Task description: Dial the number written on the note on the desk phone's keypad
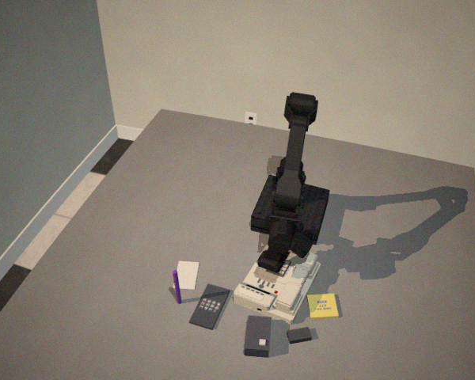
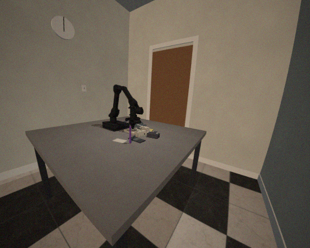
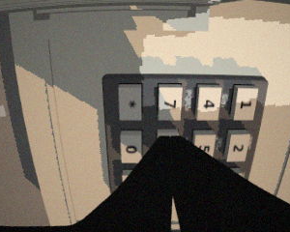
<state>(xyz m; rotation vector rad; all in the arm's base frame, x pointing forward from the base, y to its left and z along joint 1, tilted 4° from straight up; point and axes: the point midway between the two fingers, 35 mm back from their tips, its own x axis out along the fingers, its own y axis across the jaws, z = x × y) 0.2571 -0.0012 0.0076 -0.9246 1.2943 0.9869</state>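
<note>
My hand is 30 mm short of the 2 key, 30 mm above it and 10 mm to the left of it. The rest, counted from my hand: 1 key 30 mm below, 30 mm ahead, 10 mm to the left; then cream desk phone 60 mm ahead, 40 mm below; then handset 70 mm ahead, 50 mm to the left, 20 mm below.
</note>
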